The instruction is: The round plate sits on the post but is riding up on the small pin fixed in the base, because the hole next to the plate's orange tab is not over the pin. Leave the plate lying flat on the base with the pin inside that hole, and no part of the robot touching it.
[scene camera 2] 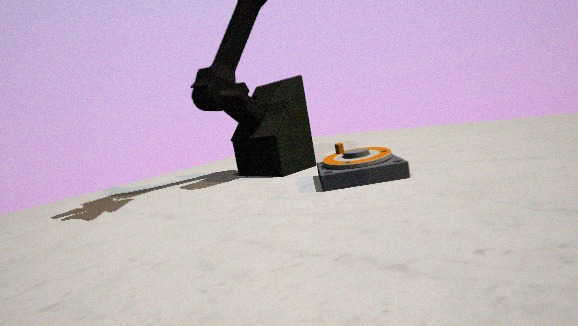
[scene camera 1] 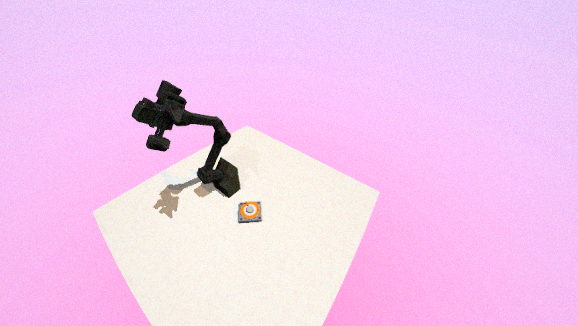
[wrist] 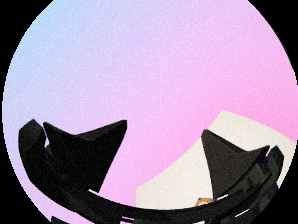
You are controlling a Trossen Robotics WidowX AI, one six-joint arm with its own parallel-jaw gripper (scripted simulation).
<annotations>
A square base (scene camera 2: 395,168) is 0.52 m from the lens.
</annotations>
